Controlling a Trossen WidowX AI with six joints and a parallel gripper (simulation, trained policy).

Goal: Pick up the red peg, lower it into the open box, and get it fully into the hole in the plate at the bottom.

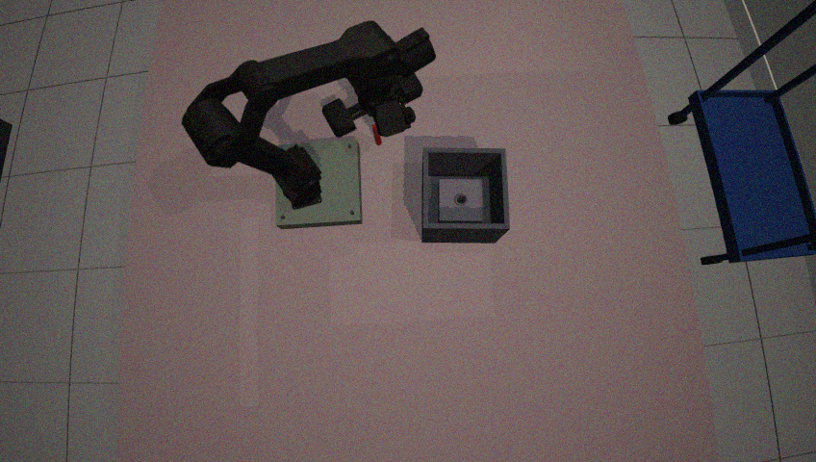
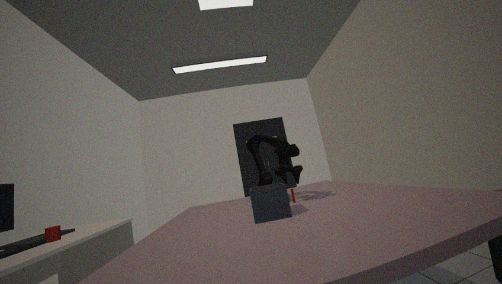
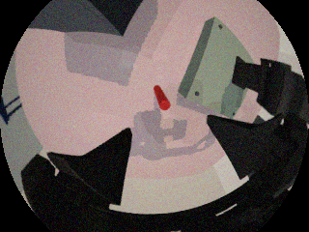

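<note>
Now: gripper tip 7 cm above the red peg and 1 cm to the left of it. Also, from my gripper tip: plate 21 cm to the right, 13 cm ahead, 6 cm below.
</note>
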